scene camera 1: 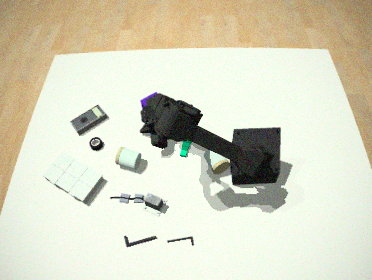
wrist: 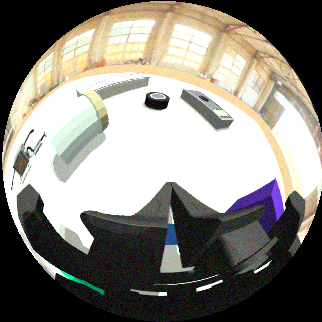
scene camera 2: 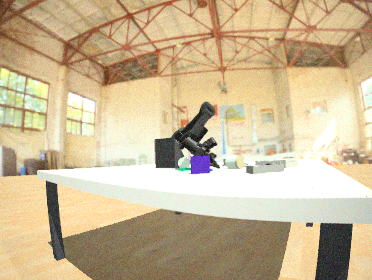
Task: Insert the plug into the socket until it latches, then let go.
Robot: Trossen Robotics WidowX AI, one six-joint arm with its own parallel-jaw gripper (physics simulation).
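Frame: origin at the arm's base, x ahead, y right, z down, level; metres.
Seen in the pictures: gripper, fingertip midpoint: point(scene camera 1: 140, 132) point(wrist: 169, 185) point(scene camera 2: 220, 168); arm's base, link origin: point(scene camera 1: 253, 156) point(scene camera 2: 172, 149).
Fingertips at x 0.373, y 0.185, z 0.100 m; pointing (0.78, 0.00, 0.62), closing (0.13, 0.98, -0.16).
Note:
Offsets run from my fingertips to a thing's top centre. "pt": to the spot under its first point.
A blue piece, apparently the plug {dx -0.043, dy +0.027, dz -0.001 m} point(wrist: 171, 234), shows as a small patch through the narrow gap between the finger bodies in the wrist view; the rest of it is hidden. A purple block, apparently the socket {dx -0.041, dy +0.109, dz -0.057 m} point(scene camera 1: 148, 99) point(scene camera 2: 200, 164) point(wrist: 271, 200), stands on the table to the right of the fingers in the wrist view, partly covered by the right finger. Whether the two touch is hidden. My gripper point(scene camera 1: 145, 129) point(scene camera 2: 217, 166) point(wrist: 169, 185) is shut with its tips together and nothing between them, low over the table beside the purple block.
A pale jar {dx +0.031, dy -0.124, dz -0.053 m} point(scene camera 1: 129, 158) point(wrist: 80, 127), a black ring-shaped part {pt dx +0.153, dy -0.053, dz -0.009 m} point(scene camera 1: 96, 143) point(wrist: 157, 100), a grey box {dx +0.207, dy +0.069, dz -0.019 m} point(scene camera 1: 90, 119) point(wrist: 206, 108) and a tiled block {dx +0.225, dy -0.185, dz -0.024 m} point(scene camera 1: 74, 177) lie beyond the fingers. A green piece {dx -0.170, dy -0.043, dz -0.002 m} point(scene camera 1: 185, 148) and another jar {dx -0.265, dy -0.144, dz -0.053 m} point(scene camera 1: 219, 164) lie near the arm. A wired grey device {dx -0.055, dy -0.282, dz -0.034 m} point(scene camera 1: 153, 201) and hex keys {dx -0.017, dy -0.392, dz +0.003 m} point(scene camera 1: 142, 242) lie farther off.

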